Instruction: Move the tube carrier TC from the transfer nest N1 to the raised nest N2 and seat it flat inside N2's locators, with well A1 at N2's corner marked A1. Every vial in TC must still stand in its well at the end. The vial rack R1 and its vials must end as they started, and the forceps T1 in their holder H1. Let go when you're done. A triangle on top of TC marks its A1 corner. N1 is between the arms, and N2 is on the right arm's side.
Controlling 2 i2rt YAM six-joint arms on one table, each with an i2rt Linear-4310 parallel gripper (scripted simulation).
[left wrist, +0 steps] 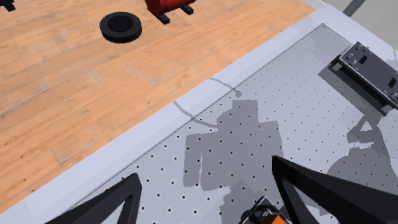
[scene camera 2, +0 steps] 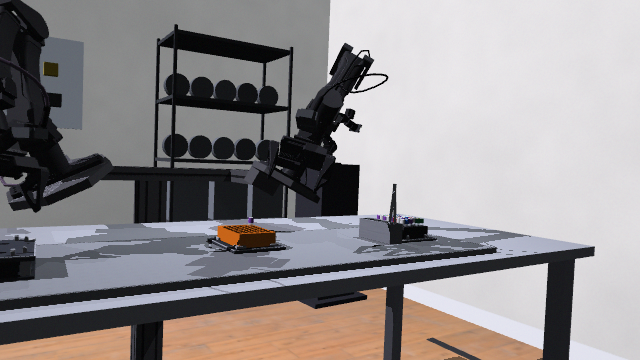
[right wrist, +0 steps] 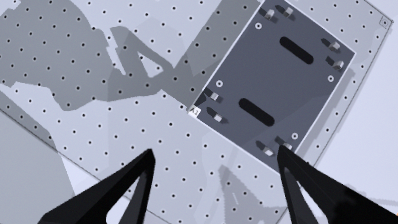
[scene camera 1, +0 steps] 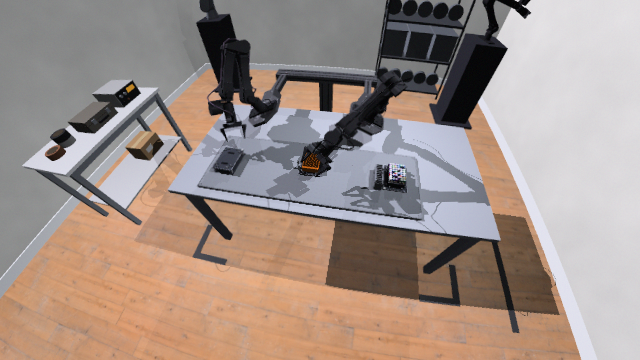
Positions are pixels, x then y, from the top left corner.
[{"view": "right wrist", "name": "right gripper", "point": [213,153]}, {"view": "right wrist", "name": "raised nest N2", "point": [258,68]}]
